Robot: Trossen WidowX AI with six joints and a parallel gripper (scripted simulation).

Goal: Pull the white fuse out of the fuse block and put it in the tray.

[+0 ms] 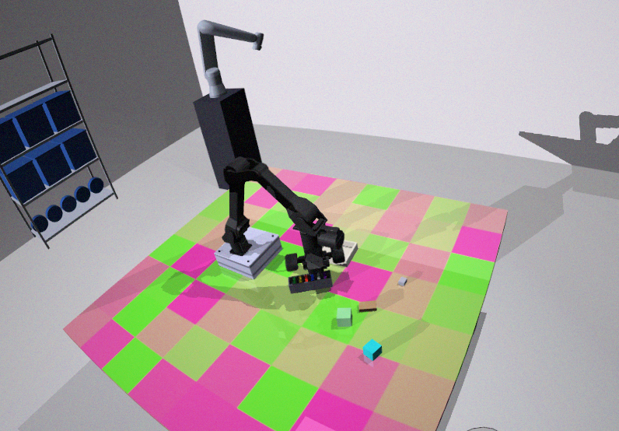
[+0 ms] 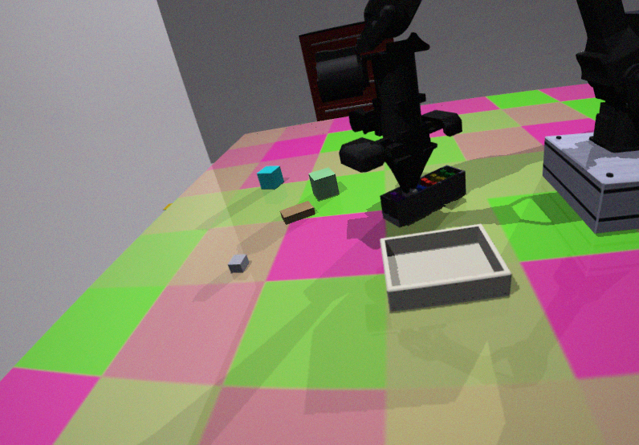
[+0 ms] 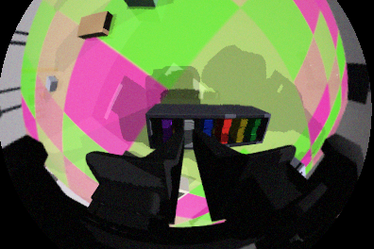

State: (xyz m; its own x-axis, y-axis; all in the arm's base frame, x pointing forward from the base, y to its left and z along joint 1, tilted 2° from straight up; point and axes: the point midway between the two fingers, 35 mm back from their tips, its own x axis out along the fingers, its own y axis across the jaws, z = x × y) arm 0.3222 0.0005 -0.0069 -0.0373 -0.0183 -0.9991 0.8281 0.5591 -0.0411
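Now: gripper tip 20 mm past the blue fuse, 10 mm to the left of it and 10 mm above it. Round my gripper tip: purple fuse 20 mm ahead, 10 mm to the left, 10 mm below; then white fuse 10 mm below; then white tray 160 mm to the left, 30 mm below, 20 mm behind.
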